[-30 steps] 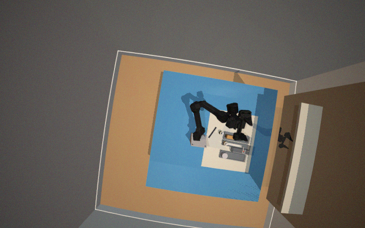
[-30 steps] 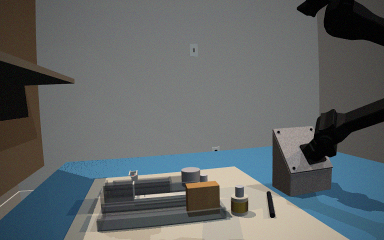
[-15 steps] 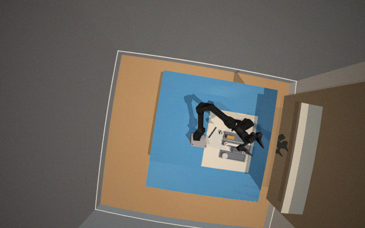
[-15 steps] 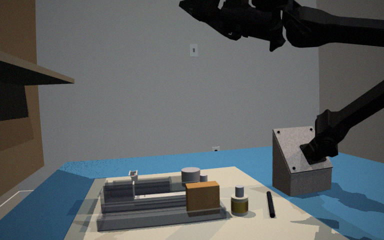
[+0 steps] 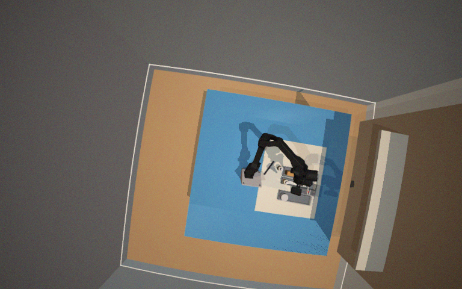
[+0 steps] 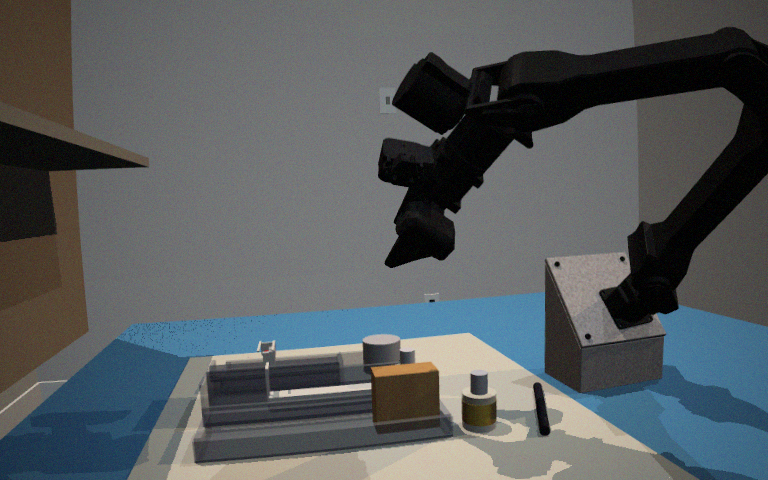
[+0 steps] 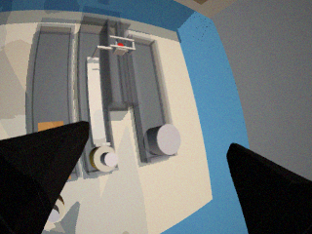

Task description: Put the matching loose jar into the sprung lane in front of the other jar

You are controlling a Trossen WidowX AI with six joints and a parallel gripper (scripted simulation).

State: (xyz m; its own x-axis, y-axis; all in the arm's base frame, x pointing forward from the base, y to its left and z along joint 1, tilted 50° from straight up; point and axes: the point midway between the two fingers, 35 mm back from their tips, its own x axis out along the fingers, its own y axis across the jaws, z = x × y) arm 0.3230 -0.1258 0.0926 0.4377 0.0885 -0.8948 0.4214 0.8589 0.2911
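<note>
Right now my gripper tip is 180 mm above the brown box, 60 mm to the right of it and 10 mm short of it. The rest, counted from my gripper tip: black pen 210 mm below, 160 mm behind, 90 mm to the left.
</note>
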